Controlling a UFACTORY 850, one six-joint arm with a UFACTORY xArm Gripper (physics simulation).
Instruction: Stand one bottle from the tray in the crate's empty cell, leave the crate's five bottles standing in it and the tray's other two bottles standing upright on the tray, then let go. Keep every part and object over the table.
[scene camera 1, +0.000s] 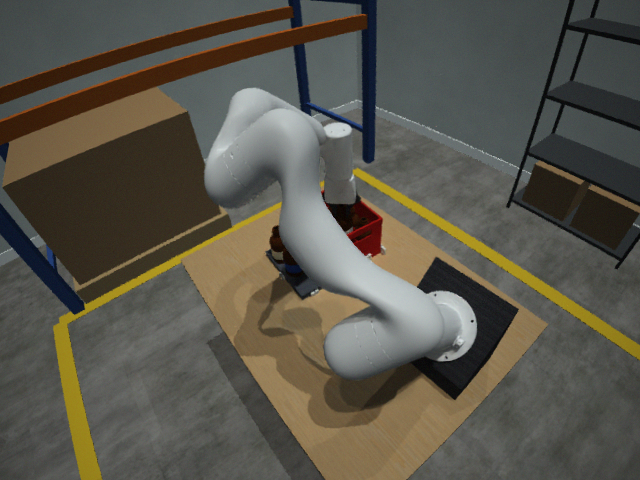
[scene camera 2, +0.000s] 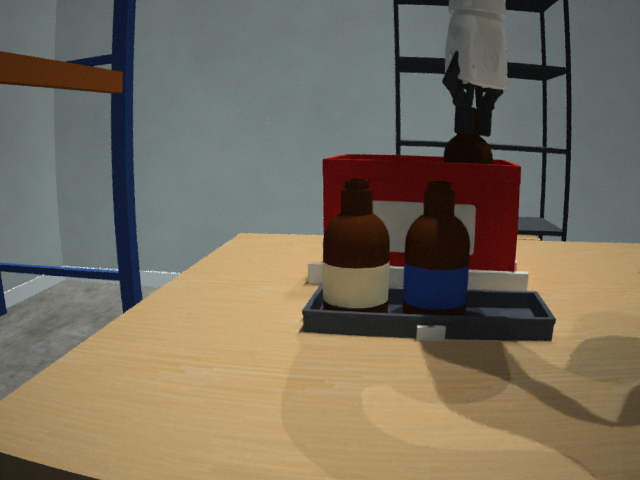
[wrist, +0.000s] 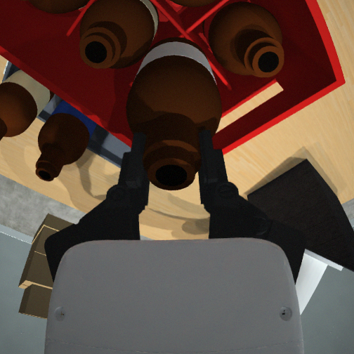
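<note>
My gripper (scene camera 2: 473, 126) (wrist: 172, 146) is shut on the neck of a brown bottle (scene camera 2: 468, 148) (wrist: 173, 95) with a white label. The bottle hangs upright at the crate, its shoulder above the rim in scene camera 2; its base is hidden. The red crate (scene camera 1: 368, 242) (scene camera 2: 491, 217) (wrist: 327, 55) holds brown bottles, two of them (wrist: 120, 30) (wrist: 245, 37) beside the held one in the wrist view. A cream-labelled bottle (scene camera 2: 355, 248) (wrist: 17, 107) and a blue-labelled bottle (scene camera 2: 436, 248) (wrist: 65, 137) stand upright on the dark tray (scene camera 1: 305, 286) (scene camera 2: 509, 330).
A white strip (scene camera 2: 496, 281) lies on the table (scene camera 1: 361, 434) (scene camera 2: 206, 372) between crate and tray. The arm's black base block (scene camera 1: 485, 310) (wrist: 300, 210) stands on the table. A blue and orange rack (scene camera 1: 368, 82) and a dark shelf unit (scene camera 1: 537, 111) stand beyond the table.
</note>
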